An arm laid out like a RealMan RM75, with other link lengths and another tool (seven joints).
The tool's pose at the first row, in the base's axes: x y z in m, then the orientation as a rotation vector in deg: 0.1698 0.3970 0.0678 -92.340 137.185 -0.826
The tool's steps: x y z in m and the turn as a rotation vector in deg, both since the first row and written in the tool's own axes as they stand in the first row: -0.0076 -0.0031 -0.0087 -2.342 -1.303 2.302; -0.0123 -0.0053 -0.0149 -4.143 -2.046 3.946; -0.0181 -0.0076 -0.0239 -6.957 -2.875 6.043; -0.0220 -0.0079 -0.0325 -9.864 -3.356 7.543; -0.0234 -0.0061 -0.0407 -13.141 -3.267 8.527; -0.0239 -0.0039 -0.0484 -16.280 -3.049 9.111; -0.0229 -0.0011 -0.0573 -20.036 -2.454 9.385; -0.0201 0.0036 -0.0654 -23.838 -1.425 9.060; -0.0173 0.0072 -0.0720 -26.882 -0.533 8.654; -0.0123 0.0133 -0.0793 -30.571 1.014 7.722
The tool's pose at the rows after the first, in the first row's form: 0.1734 0.4016 0.0782 -90.083 138.902 3.458; 0.1758 0.4042 0.0855 -88.540 140.248 6.531; 0.1780 0.4074 0.0958 -86.745 142.147 11.011; 0.1778 0.4097 0.1049 -85.771 143.809 15.266; 0.1749 0.4106 0.1129 -85.717 145.589 19.517; 0.1714 0.4109 0.1201 -86.111 147.067 23.493; 0.1666 0.4099 0.1281 -87.194 148.718 28.019; 0.1596 0.4080 0.1346 -89.194 150.211 32.293; 0.1539 0.4060 0.1399 90.876 -151.091 -35.679; 0.1450 0.4028 0.1451 90.381 -146.786 -38.081
